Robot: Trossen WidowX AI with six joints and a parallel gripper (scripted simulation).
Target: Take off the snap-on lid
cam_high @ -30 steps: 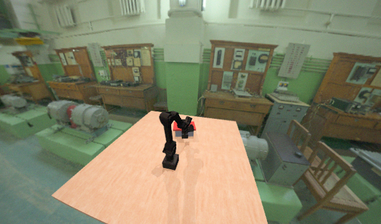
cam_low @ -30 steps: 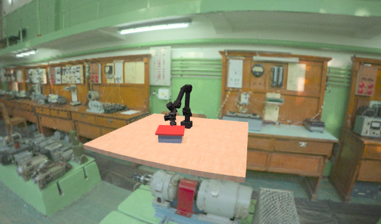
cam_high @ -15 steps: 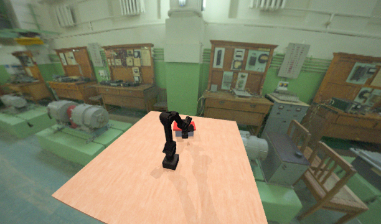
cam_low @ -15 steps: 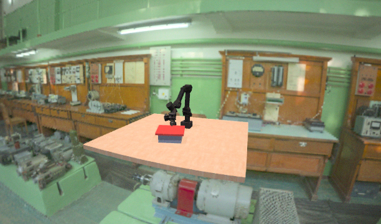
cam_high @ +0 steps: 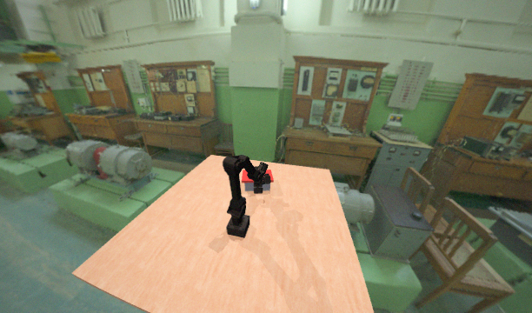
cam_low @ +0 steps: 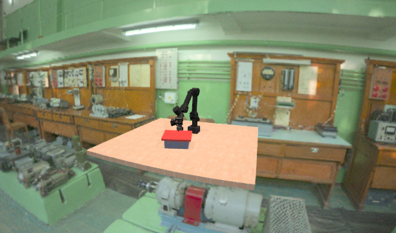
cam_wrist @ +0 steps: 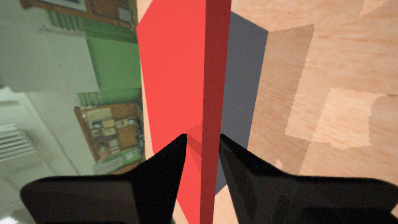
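My gripper tip is now 70 mm short of the red lid and 20 mm to the right of it. From my gripper tip the other things lie so: storage box: 70 mm ahead, 50 mm below, 20 mm to the left.
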